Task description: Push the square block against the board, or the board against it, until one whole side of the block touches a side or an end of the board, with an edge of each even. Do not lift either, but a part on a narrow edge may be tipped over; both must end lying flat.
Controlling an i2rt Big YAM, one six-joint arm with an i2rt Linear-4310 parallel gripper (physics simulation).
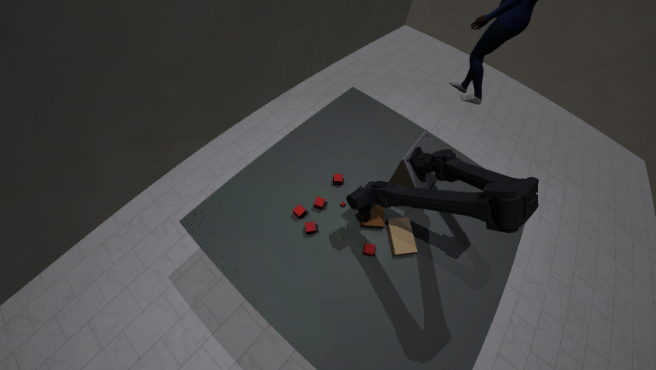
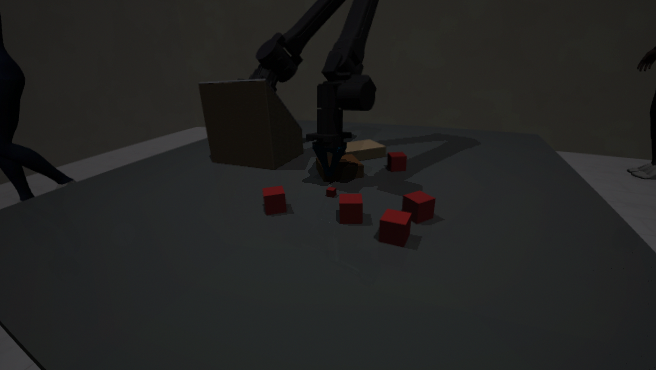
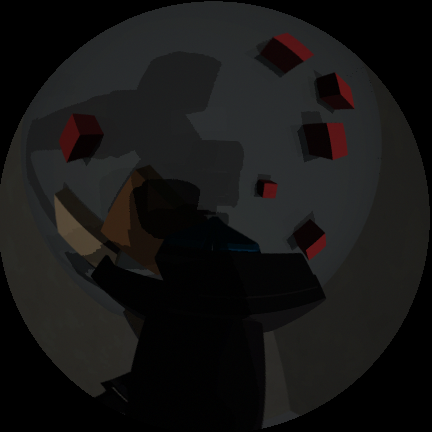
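Pixels of known places: gripper, fingertip midpoint: (image 2: 329, 176) (image 3: 214, 221); arm's base, origin of the base link: (image 1: 417, 163) (image 2: 256, 98).
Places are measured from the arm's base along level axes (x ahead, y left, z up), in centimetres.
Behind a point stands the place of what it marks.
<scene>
The square block (image 1: 377, 221) {x 26.5, y -1.2, z -15.5 cm} (image 2: 352, 167) {x 29.6, y -7.6, z -15.8 cm} (image 3: 120, 219) {x 27.7, y -2.3, z -15.5 cm} is orange-brown and lies flat on the dark table (image 1: 284, 285) {x 70.1, y -17.1, z -18.7 cm} (image 2: 183, 299) {x 19.6, y -52.8, z -18.7 cm}. The light tan board (image 1: 402, 236) {x 26.0, y 11.2, z -15.5 cm} (image 2: 365, 148) {x 29.2, y 8.8, z -15.5 cm} (image 3: 71, 230) {x 27.7, y 11.4, z -15.6 cm} lies flat just beyond it, toward the arm's base. One corner of the block is close to the board; their sides stand at an angle and are not flush. My gripper (image 1: 362, 215) {x 25.1, y -12.1, z -16.8 cm} (image 2: 331, 169) {x 25.1, y -12.1, z -16.8 cm} (image 3: 214, 221) {x 25.1, y -12.1, z -16.8 cm} is shut on nothing. It points down, low at the block's side away from the board, and hides part of the block.
Several red cubes (image 1: 319, 202) {x 34.7, y -26.5, z -14.7 cm} (image 2: 350, 208) {x 34.8, y -28.6, z -15.7 cm} (image 3: 324, 141) {x 33.6, y -24.8, z -15.5 cm} lie scattered left of the block, one tiny cube (image 1: 343, 203) {x 27.6, y -18.1, z -17.1 cm} (image 2: 331, 191) {x 28.1, y -19.1, z -17.3 cm} (image 3: 266, 189) {x 27.9, y -17.9, z -17.1 cm} near the gripper, and one cube (image 1: 368, 249) {x 39.7, y 1.8, z -14.7 cm} (image 2: 396, 161) {x 39.2, y 0.0, z -15.9 cm} beside the board. A brown wedge stand (image 1: 403, 175) {x 7.6, y -2.5, z -3.0 cm} (image 2: 243, 122) {x -1.3, y -5.8, z -5.8 cm} holds the arm's base. A person (image 1: 486, 41) walks beyond the table.
</scene>
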